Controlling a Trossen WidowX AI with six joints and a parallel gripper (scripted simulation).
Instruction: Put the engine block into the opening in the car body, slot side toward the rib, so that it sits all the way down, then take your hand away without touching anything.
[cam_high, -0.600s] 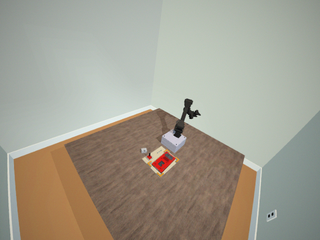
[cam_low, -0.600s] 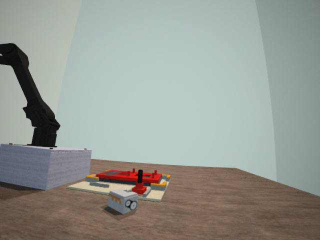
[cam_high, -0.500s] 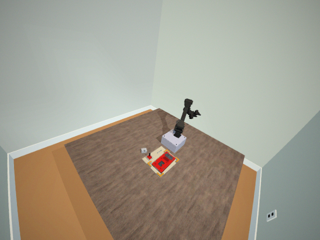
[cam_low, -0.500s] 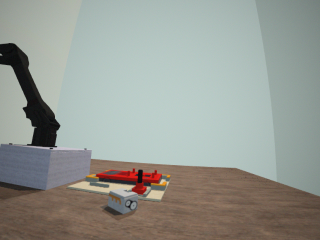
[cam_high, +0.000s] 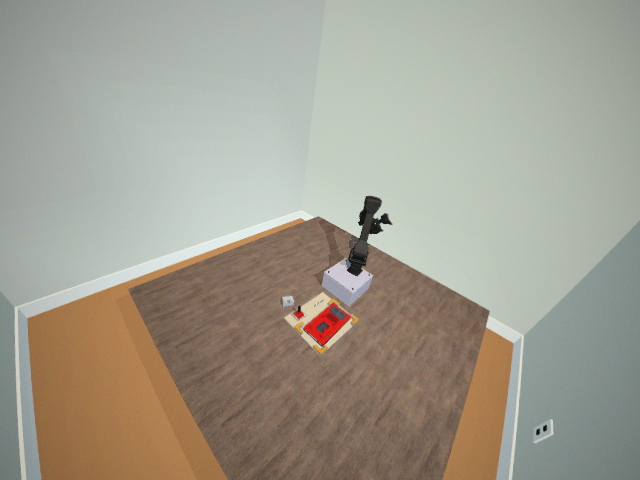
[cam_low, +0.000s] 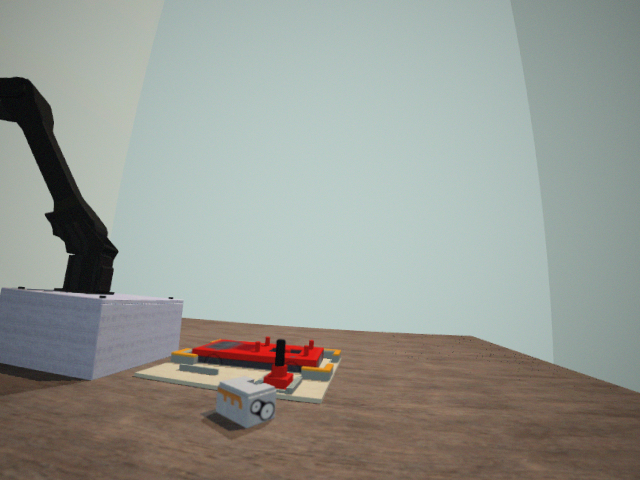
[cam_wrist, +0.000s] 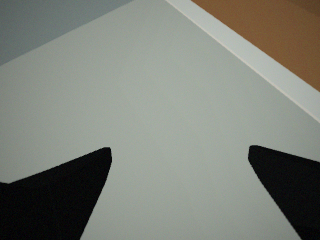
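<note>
Now: gripper tip 83 cm short of the engine block, 11 cm to the left of it and 14 cm above it. Round my gripper tip: black post 85 cm ahead, 3 cm to the right, 13 cm below.
</note>
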